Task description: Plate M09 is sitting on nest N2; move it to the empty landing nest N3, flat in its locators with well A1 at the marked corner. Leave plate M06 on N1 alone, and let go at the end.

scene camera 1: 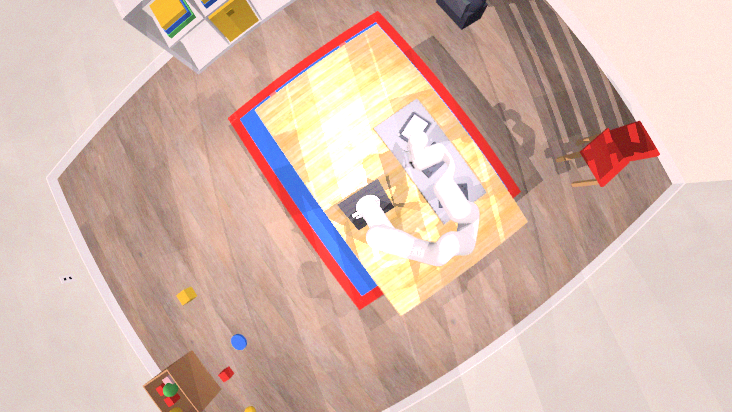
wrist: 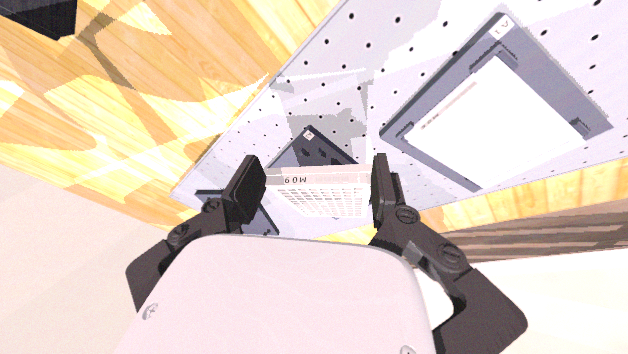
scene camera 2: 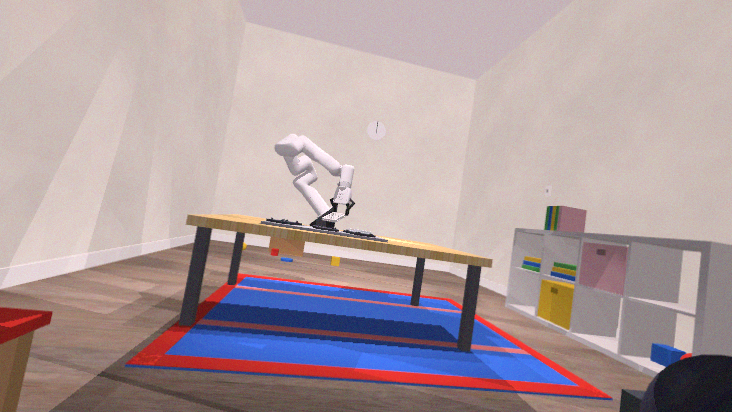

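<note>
Plate M09 (scene camera 2: pixel 333 216) (wrist: pixel 320 195), white with a grid of wells, is held between the black fingers of my gripper (scene camera 2: pixel 342 208) (wrist: pixel 314 168). It hangs over the middle nest (scene camera 2: pixel 323 224) (wrist: pixel 325 150), a dark nest with its A1 corner label showing beyond the plate in the wrist view. The plate looks tilted in scene camera 2; whether it touches the nest I cannot tell. Plate M06 (scene camera 1: pixel 415 124) (wrist: pixel 492 122) lies on its nest (wrist: pixel 430 95) at the board's far end. A third dark nest (scene camera 2: pixel 283 221) (wrist: pixel 267 222) is partly hidden behind the gripper in the wrist view. Nest numbers are not readable.
The nests stand on a grey perforated board (scene camera 1: pixel 391 127) (wrist: pixel 345 45) on the wooden table (scene camera 1: pixel 317 133) (scene camera 2: pixel 435 249). The arm's dark base plate (scene camera 1: pixel 379 189) (wrist: pixel 45 17) is beside the board. A red chair (scene camera 1: pixel 617 150) and a white shelf unit (scene camera 2: pixel 704 286) stand away from the table.
</note>
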